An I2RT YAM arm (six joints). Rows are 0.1 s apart.
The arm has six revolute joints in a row. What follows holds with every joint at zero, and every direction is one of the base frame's. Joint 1 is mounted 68.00 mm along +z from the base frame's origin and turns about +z. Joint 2 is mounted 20.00 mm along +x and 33.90 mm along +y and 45.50 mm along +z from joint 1 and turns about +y. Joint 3 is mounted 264.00 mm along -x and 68.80 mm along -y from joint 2 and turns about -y. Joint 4 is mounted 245.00 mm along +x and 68.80 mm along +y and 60.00 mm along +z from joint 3 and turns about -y. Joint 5 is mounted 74.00 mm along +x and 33.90 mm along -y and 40.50 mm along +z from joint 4 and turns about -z. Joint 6 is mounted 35.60 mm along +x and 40.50 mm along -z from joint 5 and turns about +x. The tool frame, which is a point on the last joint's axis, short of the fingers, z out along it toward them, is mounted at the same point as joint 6; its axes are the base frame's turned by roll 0.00, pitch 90.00 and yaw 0.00 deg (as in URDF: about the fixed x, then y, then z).
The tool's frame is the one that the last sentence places.
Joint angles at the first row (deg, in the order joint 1, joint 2, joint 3, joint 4, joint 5, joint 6):
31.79 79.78 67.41 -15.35 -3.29 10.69
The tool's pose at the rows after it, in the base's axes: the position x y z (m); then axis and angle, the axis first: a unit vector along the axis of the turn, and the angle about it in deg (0 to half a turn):
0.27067 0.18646 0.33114 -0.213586 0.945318 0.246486 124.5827
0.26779 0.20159 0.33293 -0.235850 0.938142 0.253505 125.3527
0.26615 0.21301 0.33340 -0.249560 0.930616 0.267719 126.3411
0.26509 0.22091 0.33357 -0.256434 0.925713 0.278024 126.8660
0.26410 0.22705 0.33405 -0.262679 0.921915 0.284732 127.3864
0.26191 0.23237 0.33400 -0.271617 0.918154 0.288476 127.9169
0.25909 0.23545 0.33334 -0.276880 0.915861 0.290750 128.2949
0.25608 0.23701 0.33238 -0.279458 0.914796 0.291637 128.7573
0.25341 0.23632 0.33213 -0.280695 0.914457 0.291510 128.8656
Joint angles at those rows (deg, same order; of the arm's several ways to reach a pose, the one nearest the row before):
34.21 81.30 69.47 -16.41 -3.23 10.68
36.64 82.80 71.28 -17.03 -3.17 10.30
38.24 84.07 72.55 -17.14 -4.09 10.65
39.33 84.96 73.34 -16.92 -4.59 11.10
40.18 85.68 74.12 -17.04 -4.98 11.33
41.05 86.13 74.61 -17.31 -5.25 11.19
41.72 86.15 74.55 -17.40 -5.31 11.21
42.25 85.96 74.28 -17.64 -5.27 11.36
42.47 85.45 73.79 -17.75 -5.19 11.37

